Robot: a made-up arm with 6 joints.
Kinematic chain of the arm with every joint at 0, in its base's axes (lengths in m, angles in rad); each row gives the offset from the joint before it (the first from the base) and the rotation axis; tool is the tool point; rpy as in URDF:
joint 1: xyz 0 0 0.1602 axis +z
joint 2: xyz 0 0 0 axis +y
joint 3: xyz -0.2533 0 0.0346 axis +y
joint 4: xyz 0.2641 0 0.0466 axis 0.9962 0 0.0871
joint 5: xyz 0 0 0 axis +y
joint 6: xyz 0.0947 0 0.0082 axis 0.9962 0 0.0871
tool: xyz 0 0 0 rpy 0 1.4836 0
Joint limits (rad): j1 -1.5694..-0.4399 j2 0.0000..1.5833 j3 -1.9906..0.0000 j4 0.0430..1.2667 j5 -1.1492..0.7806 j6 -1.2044..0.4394
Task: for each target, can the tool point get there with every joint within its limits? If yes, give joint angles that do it. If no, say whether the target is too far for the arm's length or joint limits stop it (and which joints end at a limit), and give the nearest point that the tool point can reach.
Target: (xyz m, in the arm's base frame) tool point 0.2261 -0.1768 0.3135
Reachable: yes | joints -0.6212 1.1853 -0.7447 0.9298 -0.1614 0.2224
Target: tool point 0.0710 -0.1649 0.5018
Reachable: yes | joints -1.0340 0.8584 -0.8828 0.3314 -0.8550 0.1350
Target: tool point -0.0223 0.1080 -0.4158
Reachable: no: joint limits stop it (at a limit: joint 1, joint 2, joint 3) | nearest point 0.0579 -0.0115 0.0574 | short by 0.495 m
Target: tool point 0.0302 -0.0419 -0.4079
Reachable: no: joint limits stop it (at a limit: joint 2, joint 3, joint 4) | nearest point 0.0445 -0.0617 0.0535 | short by 0.462 m
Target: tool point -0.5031 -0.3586 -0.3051
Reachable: no: too far | nearest point -0.0633 -0.1754 0.1046 | short by 0.628 m
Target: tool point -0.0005 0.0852 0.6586
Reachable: yes | joints -1.3423 0.5380 -1.6779 0.7793 0.2853 -0.0791
